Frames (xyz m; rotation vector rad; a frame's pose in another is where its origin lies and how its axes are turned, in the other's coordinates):
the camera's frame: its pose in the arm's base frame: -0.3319 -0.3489 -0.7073 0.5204 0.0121 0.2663
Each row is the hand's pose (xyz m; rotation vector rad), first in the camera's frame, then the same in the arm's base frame.
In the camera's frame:
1: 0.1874 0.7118 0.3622 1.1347 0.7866 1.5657
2: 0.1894 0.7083 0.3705 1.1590 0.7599 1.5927
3: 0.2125 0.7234 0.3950 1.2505 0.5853 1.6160
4: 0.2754 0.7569 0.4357 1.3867 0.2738 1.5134
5: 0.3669 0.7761 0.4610 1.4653 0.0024 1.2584
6: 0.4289 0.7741 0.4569 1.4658 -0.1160 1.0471
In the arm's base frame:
1: -0.2992 0.1150 -0.0315 1.4522 0.5654 2.0640
2: -0.2957 0.1085 -0.0259 1.4797 0.5338 2.0865
3: -0.2753 0.1150 0.0041 1.6086 0.3558 2.0704
4: -0.2196 0.1390 0.0594 1.8203 0.0713 1.8837
5: -0.1341 0.1659 0.0960 1.9675 -0.1349 1.5401
6: -0.0741 0.1821 0.0949 1.9973 -0.1994 1.2841

